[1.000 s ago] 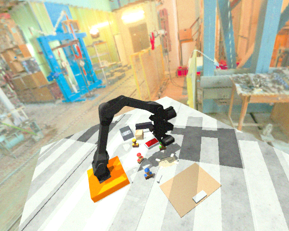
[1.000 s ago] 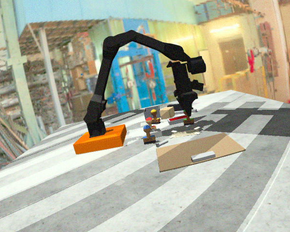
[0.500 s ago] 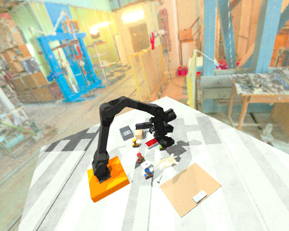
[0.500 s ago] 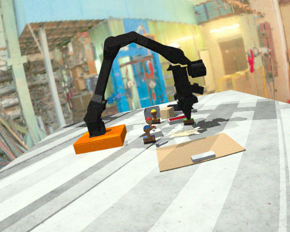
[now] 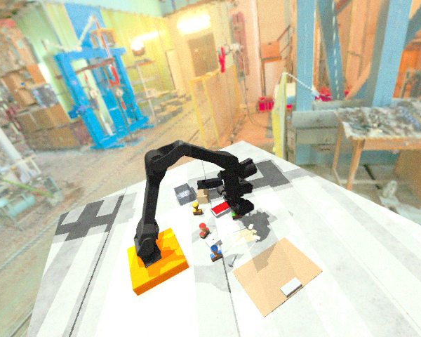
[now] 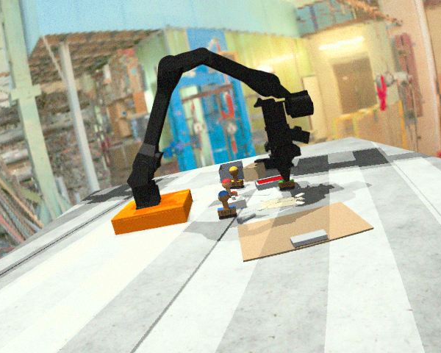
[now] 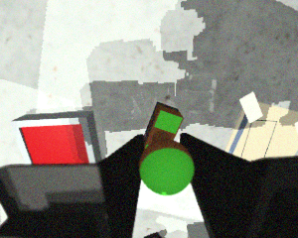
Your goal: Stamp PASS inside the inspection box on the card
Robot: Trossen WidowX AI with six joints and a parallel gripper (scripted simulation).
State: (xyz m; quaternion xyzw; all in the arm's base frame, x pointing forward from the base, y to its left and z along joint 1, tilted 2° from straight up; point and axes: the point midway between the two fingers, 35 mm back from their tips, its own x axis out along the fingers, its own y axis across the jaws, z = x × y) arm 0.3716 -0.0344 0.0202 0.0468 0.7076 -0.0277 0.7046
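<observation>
Right now my gripper tip is 2 cm past the ink pad, 9 cm to the right of it and 2 cm above it. From my gripper tip the other things lie so: card 5 cm behind, 9 cm to the right, 3 cm below; then green-knobbed stamp right at my gripper tip; then red-knobbed stamp 16 cm behind, 2 cm to the left, 1 cm below.
</observation>
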